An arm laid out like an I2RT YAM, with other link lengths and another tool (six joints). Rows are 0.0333 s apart.
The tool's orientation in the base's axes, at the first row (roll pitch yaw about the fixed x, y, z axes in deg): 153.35 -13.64 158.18
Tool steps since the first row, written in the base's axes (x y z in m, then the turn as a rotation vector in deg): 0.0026 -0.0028 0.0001 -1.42 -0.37 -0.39; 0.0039 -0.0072 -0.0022 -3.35 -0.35 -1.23; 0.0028 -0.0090 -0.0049 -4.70 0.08 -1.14; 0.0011 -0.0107 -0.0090 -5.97 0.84 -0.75; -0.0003 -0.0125 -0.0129 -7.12 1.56 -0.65; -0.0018 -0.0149 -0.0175 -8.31 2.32 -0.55; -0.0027 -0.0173 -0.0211 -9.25 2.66 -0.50; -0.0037 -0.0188 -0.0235 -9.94 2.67 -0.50; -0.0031 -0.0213 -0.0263 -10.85 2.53 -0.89; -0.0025 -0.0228 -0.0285 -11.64 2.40 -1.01; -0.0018 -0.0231 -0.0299 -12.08 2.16 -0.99
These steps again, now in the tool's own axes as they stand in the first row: -0.0033 -0.0011 -0.0015 1.06 -1.07 0.20; -0.0066 -0.0050 -0.0018 2.61 -2.25 0.99; -0.0069 -0.0080 -0.0003 4.00 -2.46 1.17; -0.0070 -0.0119 0.0025 5.51 -2.23 1.24; -0.0073 -0.0156 0.0050 6.83 -2.11 1.54; -0.0079 -0.0202 0.0079 8.21 -1.98 1.87; -0.0088 -0.0240 0.0098 9.19 -2.10 2.02; -0.0090 -0.0267 0.0112 9.81 -2.39 2.04; -0.0111 -0.0296 0.0124 10.49 -3.06 2.34; -0.0127 -0.0315 0.0135 11.13 -3.55 2.40; -0.0138 -0.0321 0.0146 11.45 -3.92 2.28
